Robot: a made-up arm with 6 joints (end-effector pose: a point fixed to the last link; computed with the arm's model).
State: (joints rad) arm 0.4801 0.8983 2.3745 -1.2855 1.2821 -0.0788
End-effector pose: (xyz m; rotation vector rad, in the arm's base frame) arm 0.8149 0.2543 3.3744 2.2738 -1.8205 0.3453
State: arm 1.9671 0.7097 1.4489 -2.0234 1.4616 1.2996
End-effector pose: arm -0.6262 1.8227 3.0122 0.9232 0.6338 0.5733
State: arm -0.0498 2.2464 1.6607 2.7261 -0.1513 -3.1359
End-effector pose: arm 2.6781 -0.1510 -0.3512 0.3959 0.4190 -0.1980
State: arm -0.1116 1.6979 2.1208 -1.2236 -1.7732 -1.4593
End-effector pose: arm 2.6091 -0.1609 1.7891 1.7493 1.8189 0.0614
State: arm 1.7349 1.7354 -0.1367 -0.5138 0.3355 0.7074
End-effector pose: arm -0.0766 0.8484 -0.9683 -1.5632 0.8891 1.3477
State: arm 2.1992 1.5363 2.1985 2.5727 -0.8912 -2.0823
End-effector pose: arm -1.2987 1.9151 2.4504 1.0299 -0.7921 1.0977
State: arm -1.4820 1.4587 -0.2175 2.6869 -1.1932 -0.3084
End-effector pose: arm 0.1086 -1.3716 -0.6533 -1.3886 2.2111 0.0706
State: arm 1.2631 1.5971 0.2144 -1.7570 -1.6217 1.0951
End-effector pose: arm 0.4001 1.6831 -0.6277 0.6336 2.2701 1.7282
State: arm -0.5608 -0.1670 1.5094 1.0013 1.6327 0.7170
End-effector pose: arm -0.3278 0.3325 3.5662 1.6664 1.7541 0.6285
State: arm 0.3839 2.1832 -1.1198 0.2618 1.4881 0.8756
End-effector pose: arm -0.6832 -0.2858 0.3693 -0.7161 1.5084 1.2483
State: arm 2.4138 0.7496 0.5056 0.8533 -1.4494 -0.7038
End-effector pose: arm -1.7942 1.7624 1.4558 -1.2686 0.2125 1.0752
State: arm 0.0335 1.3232 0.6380 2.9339 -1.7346 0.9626
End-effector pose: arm 2.7182 0.0729 0.5062 2.0247 -0.7827 1.0388
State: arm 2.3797 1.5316 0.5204 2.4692 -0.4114 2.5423
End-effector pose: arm -1.6848 1.6429 -0.3401 -0.0014 1.2826 1.4714
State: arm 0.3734 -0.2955 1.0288 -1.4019 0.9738 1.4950
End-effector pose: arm 0.1716 -0.0853 3.6759 0.7902 -1.1719 -0.5786
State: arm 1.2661 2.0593 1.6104 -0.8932 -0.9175 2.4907
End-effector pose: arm 0.7735 2.6465 -0.0247 -1.3620 -0.6915 2.3632
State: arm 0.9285 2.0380 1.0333 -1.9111 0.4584 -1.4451
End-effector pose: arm 1.4089 1.7640 -0.8133 2.3106 0.4114 -1.2332
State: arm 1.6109 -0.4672 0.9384 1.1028 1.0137 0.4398
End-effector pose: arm -0.0593 -0.2765 3.6419 0.3985 -2.4469 -0.1532
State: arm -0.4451 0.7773 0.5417 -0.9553 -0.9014 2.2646
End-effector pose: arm 2.4731 -1.0848 1.4497 -0.9988 0.3732 0.7016
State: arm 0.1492 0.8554 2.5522 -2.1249 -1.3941 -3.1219
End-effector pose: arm 0.3541 0.1632 3.3230 -1.2846 -2.8044 -0.2491
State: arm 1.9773 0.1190 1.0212 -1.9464 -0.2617 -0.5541
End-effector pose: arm -0.5207 1.0996 3.5467 -1.3338 -1.7954 -1.4832
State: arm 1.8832 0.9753 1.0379 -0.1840 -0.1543 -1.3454
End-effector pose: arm -0.8454 2.6524 1.8856 0.9258 1.4486 1.4172
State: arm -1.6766 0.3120 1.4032 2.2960 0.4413 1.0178
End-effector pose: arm -0.0200 -1.1380 3.6351 1.7201 -1.5093 0.3581
